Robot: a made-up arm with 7 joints.
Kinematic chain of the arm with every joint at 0, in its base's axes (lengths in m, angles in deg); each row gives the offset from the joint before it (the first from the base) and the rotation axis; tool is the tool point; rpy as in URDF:
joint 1: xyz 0.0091 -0.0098 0.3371 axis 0 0.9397 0.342
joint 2: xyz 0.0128 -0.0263 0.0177 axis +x
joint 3: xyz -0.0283 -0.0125 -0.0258 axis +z
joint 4: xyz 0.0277 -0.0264 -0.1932 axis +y
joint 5: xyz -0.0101 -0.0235 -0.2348 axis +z
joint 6: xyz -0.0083 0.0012 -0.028 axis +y
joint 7: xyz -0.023 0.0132 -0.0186 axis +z
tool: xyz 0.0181 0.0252 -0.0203 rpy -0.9 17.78 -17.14
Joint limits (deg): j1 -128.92..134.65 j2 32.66..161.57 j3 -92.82..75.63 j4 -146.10..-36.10 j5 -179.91..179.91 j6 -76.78..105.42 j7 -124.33..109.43
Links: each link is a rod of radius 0.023 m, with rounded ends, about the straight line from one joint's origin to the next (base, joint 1, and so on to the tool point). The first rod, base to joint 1, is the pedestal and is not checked.
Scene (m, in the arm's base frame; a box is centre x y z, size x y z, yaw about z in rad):
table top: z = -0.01
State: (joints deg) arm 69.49 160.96 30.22 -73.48 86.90 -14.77 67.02
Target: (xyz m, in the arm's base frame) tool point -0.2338 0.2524 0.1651
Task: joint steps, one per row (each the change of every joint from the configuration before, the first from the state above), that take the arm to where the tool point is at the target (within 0.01 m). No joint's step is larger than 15 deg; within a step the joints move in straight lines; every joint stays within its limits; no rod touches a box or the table.
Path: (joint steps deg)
1: 8.23 -14.89 -10.58 -5.48 2.02 0.58 1.45
2: 8.23 -14.89 -10.59 -5.48 2.02 0.59 1.45
3: 8.23 -14.89 -10.58 -5.49 2.02 0.58 1.44
4: 8.22 -14.89 -10.59 -5.48 2.02 0.59 1.45

